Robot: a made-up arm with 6 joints.
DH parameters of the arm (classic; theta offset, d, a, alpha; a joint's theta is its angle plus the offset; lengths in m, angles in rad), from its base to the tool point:
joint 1: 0 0.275 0 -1.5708
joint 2: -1.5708 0 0.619 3.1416
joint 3: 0 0 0 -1.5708
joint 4: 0 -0.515 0 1.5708
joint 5: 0 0.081 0 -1.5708
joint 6: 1.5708 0 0 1.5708
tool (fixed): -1.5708 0 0 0
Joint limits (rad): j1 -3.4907..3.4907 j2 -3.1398..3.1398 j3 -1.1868..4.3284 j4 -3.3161..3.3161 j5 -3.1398..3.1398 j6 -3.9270..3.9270
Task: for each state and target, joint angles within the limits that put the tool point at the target. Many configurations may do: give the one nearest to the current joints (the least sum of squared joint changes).
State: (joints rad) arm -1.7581 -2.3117 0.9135 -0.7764 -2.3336 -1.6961
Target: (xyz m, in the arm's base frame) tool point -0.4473 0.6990 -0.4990
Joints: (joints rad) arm -1.0760 -2.3951 1.5135 -0.7046 -2.3336 -1.6961
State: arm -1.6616 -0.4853 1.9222 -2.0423 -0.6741 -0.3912
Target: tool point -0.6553 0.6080 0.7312
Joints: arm -0.7085 -0.6495 2.7034 -2.0211 -0.6741 -0.3912
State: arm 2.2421 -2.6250 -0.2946 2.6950 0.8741 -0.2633
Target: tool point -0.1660 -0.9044 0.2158
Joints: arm 1.4670 -2.2005 0.2344 2.6505 0.8741 -0.2633
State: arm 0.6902 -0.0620 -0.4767 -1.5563 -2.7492 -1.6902
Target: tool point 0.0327 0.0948 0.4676
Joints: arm 1.0531 -0.4644 -1.0775 -1.8012 -2.7492 -1.6902
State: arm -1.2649 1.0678 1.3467 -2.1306 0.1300 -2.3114
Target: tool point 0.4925 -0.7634 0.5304
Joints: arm -1.0420 0.7578 0.5107 -2.0888 0.1300 -2.3114
